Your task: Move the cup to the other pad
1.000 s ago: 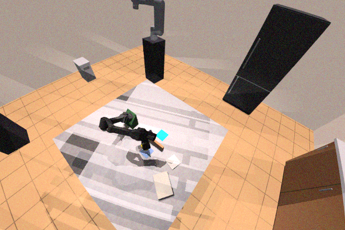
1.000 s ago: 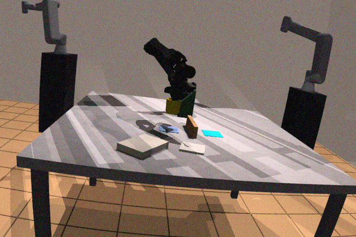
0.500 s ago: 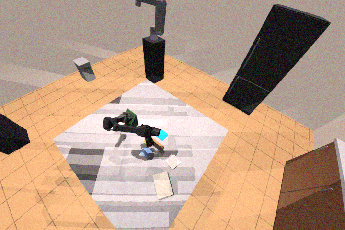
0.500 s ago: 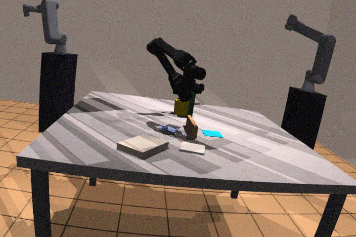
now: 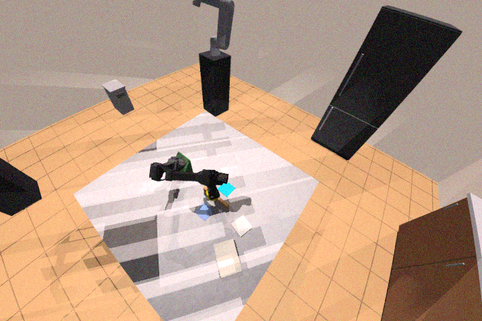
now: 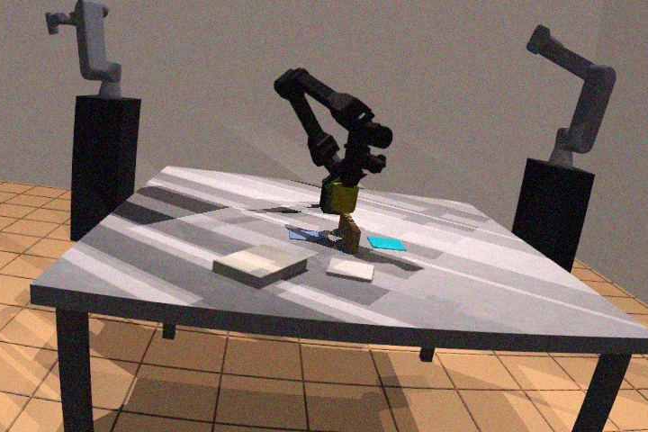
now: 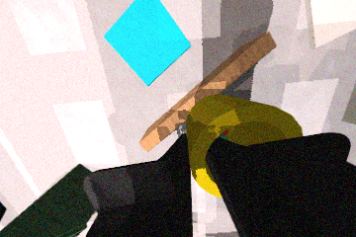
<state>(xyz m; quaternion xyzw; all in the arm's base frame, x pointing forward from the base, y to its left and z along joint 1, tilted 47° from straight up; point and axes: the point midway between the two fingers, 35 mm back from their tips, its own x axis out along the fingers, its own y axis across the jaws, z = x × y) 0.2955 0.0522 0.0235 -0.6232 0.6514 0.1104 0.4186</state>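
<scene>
Now: the cyan pad 120 mm to the left of my gripper tip, 120 mm below it and 10 mm ahead of it. Also, from my gripper tip: wooden bar: 90 mm below, 30 mm ahead, 10 mm to the left; then small white tile: 280 mm ahead, 110 mm below, 10 mm to the left; then yellow cup: 20 mm ahead, 10 mm to the right.
</scene>
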